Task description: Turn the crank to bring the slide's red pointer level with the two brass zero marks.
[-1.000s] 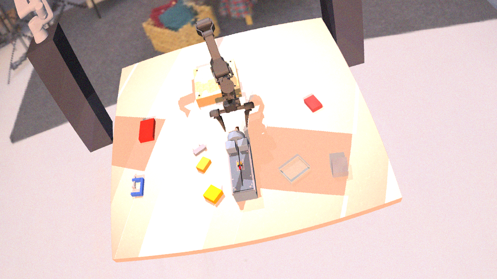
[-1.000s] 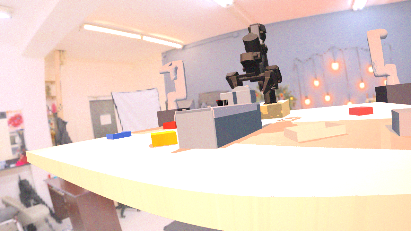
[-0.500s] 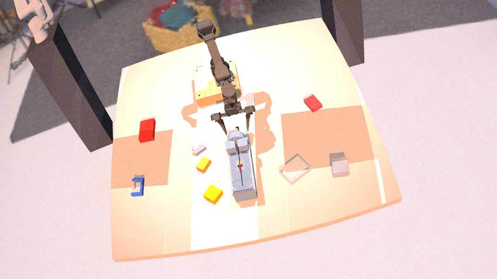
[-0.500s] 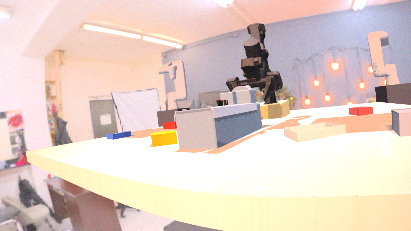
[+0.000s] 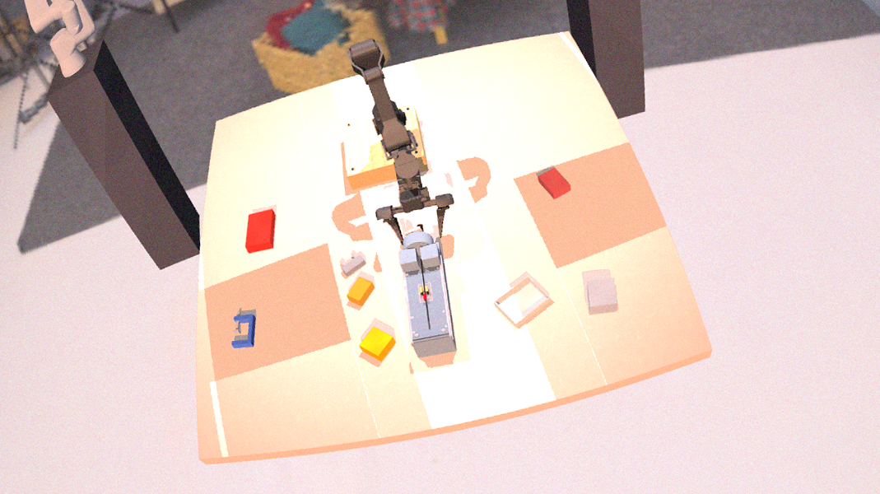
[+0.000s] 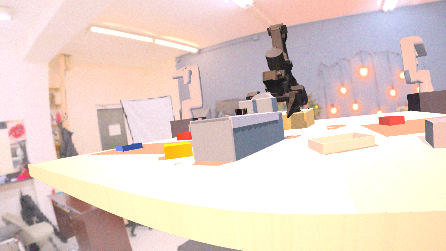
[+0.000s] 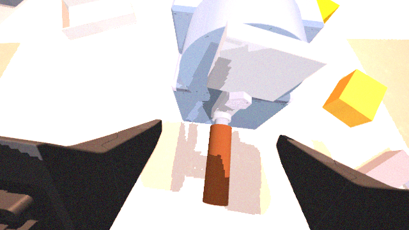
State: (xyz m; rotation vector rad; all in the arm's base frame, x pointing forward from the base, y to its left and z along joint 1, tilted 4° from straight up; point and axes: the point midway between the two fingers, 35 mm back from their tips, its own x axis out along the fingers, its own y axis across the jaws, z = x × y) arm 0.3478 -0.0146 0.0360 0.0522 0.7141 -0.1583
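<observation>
The orange crank handle lies 2 cm behind my gripper tip. Round my gripper tip: shallow white tray (22 cm ahead, 17 cm to the left, 5 cm below); red pointer (18 cm ahead, 3 cm to the right, 3 cm above); yellow cube (21 cm ahead, 18 cm to the right, 4 cm below).
</observation>
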